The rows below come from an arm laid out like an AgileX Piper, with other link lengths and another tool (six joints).
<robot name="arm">
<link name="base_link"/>
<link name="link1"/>
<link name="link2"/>
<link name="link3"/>
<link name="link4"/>
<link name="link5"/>
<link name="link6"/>
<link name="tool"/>
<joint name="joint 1" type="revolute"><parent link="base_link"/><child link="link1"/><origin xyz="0 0 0.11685"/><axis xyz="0 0 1"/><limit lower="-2.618" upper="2.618"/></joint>
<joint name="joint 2" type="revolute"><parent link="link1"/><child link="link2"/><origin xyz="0 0 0"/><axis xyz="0 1 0"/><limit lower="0" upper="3.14"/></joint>
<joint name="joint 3" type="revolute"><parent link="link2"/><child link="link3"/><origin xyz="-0.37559 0 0.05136"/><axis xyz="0 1 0"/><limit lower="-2.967" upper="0"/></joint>
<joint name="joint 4" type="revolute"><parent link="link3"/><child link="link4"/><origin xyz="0.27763 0 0.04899"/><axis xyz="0.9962 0 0.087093"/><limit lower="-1.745" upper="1.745"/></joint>
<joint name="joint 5" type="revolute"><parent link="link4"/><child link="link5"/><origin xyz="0 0 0"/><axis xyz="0 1 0"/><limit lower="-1.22" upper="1.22"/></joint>
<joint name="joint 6" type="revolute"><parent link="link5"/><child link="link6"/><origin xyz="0.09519 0 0.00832"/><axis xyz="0.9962 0 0.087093"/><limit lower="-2.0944" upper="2.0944"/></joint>
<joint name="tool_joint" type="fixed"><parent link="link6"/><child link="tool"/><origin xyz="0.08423 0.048 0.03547" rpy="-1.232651 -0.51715 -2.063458"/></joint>
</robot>
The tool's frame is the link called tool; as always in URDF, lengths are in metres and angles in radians.
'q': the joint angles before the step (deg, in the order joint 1, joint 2, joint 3, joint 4, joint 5, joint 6). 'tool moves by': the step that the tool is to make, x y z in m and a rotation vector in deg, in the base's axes. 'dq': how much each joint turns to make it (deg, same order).
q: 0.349, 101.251, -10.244, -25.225, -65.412, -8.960
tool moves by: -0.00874, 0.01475, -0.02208, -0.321, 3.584, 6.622
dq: -0.001, 4.548, -0.757, -6.562, -0.150, -0.161
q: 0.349, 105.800, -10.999, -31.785, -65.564, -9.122
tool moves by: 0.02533, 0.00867, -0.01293, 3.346, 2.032, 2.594
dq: -0.001, 5.766, -5.669, -4.330, -0.292, 4.235
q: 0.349, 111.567, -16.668, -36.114, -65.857, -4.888
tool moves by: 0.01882, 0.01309, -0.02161, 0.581, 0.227, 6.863
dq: 0.000, 6.425, -6.711, -7.217, 0.001, 0.871
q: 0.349, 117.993, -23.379, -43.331, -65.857, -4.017
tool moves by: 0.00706, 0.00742, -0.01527, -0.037, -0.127, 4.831
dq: -0.001, 3.813, -3.941, -4.832, 0.001, 0.001
